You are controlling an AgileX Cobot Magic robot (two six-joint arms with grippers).
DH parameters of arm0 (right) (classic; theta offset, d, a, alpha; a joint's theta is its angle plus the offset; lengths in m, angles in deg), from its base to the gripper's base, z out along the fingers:
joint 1: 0 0.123 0 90
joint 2: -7.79 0 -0.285 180
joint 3: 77.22 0 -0.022 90
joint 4: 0 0.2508 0 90
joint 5: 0 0 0.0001 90
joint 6: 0 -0.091 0 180
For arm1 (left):
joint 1: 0 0.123 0 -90
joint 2: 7.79 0 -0.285 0
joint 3: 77.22 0 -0.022 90
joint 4: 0 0.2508 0 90
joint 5: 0 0 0.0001 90
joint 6: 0 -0.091 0 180
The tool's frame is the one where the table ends.
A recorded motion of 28 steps. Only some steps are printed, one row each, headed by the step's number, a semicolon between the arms.
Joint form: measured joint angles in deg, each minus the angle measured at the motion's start. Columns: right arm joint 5, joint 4, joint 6, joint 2, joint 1, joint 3; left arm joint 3, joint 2, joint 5, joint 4, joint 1, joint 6.
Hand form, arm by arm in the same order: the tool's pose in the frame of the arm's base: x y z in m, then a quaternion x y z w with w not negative. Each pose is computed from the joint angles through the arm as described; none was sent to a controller.
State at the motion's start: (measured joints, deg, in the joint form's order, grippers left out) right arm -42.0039 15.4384 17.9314 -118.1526 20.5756 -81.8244; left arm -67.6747 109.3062 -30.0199 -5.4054 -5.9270 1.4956
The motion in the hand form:
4: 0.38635 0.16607 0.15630 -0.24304 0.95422 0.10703 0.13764; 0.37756 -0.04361 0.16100 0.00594 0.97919 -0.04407 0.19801
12: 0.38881 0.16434 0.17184 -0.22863 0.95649 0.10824 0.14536; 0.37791 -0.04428 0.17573 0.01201 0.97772 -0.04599 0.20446
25: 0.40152 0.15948 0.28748 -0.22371 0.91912 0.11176 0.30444; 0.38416 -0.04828 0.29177 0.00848 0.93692 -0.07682 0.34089
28: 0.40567 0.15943 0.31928 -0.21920 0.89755 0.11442 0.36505; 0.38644 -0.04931 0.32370 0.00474 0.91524 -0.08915 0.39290
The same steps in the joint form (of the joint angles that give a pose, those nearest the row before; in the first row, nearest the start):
4: -0.33 -0.17 -0.57 -0.14 0.48 -0.17; -0.01 0.03 -0.18 -0.09 0.00 -0.45
12: -2.09 -0.89 -2.87 1.14 0.17 -1.74; -1.28 -1.53 -2.27 -0.28 -0.03 -1.12
25: -2.32 -3.20 -4.48 9.55 -0.70 -12.46; -12.33 -11.02 -6.27 -2.52 -0.14 -1.13
28: 0.20 -3.40 -4.51 10.83 -0.79 -16.09; -15.97 -12.56 -4.89 -3.65 -0.14 -1.21

